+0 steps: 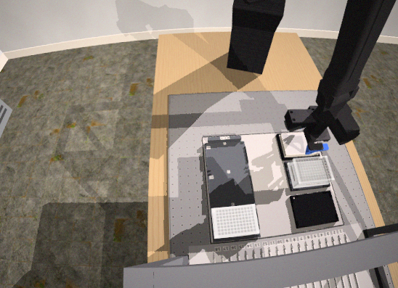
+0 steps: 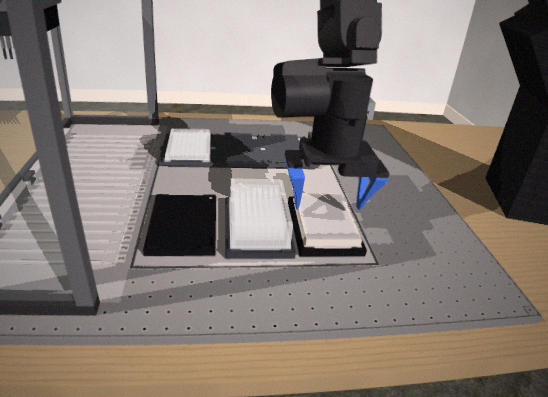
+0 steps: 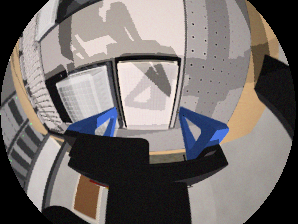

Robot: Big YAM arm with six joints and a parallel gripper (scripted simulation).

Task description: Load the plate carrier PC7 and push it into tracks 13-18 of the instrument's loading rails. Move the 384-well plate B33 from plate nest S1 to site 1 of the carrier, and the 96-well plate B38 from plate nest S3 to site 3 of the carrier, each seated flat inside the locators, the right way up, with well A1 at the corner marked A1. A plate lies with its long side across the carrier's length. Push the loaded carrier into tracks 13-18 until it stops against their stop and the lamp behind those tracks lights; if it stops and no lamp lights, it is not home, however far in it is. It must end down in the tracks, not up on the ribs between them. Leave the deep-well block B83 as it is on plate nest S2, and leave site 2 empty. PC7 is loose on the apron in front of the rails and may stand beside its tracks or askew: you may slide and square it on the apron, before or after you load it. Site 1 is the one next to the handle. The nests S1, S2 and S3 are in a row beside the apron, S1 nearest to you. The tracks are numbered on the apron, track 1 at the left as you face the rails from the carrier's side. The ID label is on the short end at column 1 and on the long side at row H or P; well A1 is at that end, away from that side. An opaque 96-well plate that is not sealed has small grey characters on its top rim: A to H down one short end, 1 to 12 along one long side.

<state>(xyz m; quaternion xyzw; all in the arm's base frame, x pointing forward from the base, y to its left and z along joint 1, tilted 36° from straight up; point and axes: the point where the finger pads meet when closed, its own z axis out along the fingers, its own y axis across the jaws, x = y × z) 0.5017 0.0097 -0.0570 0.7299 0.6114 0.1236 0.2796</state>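
Right now my hand is 4 cm above the nest S1. Round my hand: white 96-well plate B38 (31 cm to the right, 15 cm ahead, 3 cm below); nest S3 (21 cm ahead, 6 cm to the right, 4 cm below); dark plate carrier PC7 (28 cm to the right, 5 cm ahead, 3 cm below).
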